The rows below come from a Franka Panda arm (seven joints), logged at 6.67 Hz.
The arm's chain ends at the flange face. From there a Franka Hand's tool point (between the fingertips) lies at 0.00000 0.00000 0.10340 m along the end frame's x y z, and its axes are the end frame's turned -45 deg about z.
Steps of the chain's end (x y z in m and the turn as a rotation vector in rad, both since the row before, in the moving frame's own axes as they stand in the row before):
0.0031, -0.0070, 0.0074, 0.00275, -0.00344, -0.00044
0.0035, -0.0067, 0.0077, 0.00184, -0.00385, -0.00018
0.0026, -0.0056, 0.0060, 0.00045, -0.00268, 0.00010
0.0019, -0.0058, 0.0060, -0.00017, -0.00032, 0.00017
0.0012, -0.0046, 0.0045, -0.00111, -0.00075, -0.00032
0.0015, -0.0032, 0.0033, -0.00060, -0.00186, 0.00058
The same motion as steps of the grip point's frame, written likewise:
0.0071, -0.0032, 0.0074, 0.00438, -0.00049, -0.00044
0.0071, -0.0027, 0.0077, 0.00402, -0.00142, -0.00018
0.0056, -0.0024, 0.0060, 0.00221, -0.00158, 0.00010
0.0054, -0.0028, 0.0060, 0.00011, -0.00035, 0.00017
0.0040, -0.0024, 0.0045, -0.00025, -0.00132, -0.00032
0.0031, -0.0013, 0.0033, 0.00089, -0.00174, 0.00058

